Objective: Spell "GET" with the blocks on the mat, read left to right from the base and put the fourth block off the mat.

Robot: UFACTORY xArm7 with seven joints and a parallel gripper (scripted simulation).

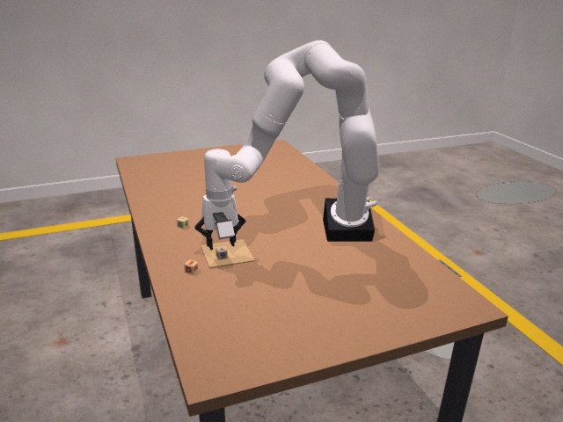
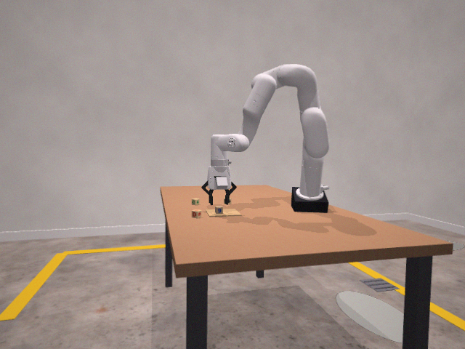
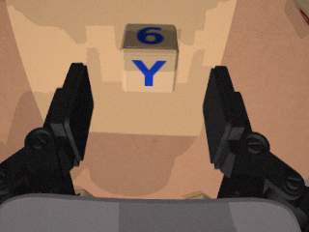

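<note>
The tan mat lies 20 mm behind my hand, 20 mm to the right of it and 60 mm below it. The rest, counted from my hand: green-lettered block 60 mm ahead, 250 mm to the right, 40 mm below; then black-lettered block 100 mm behind, 240 mm to the right, 40 mm below; then red-lettered block 110 mm ahead, 40 mm to the left, 40 mm below.
</note>
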